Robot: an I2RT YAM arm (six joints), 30 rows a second.
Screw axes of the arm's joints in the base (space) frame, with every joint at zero. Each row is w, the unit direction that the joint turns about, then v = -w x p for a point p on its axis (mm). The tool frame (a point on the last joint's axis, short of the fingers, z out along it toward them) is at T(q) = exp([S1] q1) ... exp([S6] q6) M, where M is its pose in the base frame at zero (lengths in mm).
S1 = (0, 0, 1, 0, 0, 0)
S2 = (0, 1, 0, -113.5, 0, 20)
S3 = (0, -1, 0, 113.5, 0, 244)
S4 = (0, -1, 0, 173.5, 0, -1)
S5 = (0, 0, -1, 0, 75, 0)
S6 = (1, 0, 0, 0, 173.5, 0)
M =
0 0 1 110.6
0 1 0 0
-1 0 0 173.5
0 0 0 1
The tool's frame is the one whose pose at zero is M.
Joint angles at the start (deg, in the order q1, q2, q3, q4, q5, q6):
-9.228, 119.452, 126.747, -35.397, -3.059, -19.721
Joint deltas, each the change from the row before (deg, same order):
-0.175, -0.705, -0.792, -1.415, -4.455, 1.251
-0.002, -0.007, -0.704, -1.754, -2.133, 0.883
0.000, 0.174, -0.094, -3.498, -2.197, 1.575
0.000, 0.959, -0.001, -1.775, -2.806, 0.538
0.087, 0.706, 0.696, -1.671, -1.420, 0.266
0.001, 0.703, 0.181, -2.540, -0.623, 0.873
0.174, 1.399, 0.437, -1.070, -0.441, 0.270
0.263, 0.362, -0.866, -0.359, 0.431, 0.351
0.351, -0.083, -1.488, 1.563, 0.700, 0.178
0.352, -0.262, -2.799, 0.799, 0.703, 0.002
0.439, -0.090, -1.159, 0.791, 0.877, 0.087
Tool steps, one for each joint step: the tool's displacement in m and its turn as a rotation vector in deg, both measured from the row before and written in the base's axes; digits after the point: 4 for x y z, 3 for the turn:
-0.0040, 0.0020, -0.0012, 3.460, 1.070, 3.126
-0.0013, 0.0015, -0.0068, 2.240, 2.247, 1.382
-0.0028, 0.0018, -0.0073, 3.140, 3.594, 0.959
0.0021, 0.0014, -0.0100, 2.552, 2.474, 1.919
0.0009, 0.0015, -0.0040, 1.370, 1.549, 1.022
-0.0003, 0.0004, -0.0081, 1.562, 3.096, -0.092
0.0042, 0.0010, -0.0101, 0.825, 2.004, 0.309
0.0011, 0.0018, -0.0082, 0.188, 1.680, -0.278
0.0019, 0.0023, -0.0056, -0.406, -0.047, -0.252
-0.0004, 0.0026, -0.0125, -0.260, 1.795, -0.123
0.0007, 0.0031, -0.0048, -0.555, 0.381, -0.204

